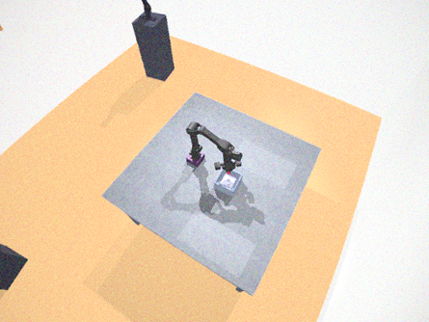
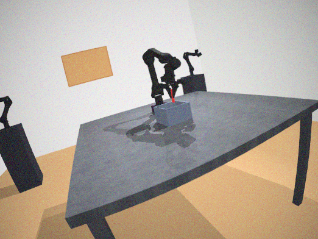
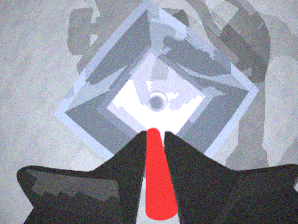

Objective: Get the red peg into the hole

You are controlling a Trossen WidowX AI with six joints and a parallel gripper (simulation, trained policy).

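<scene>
My gripper tip is now 10 mm to the right of the red peg, 10 mm below it and 10 mm past it.
</scene>
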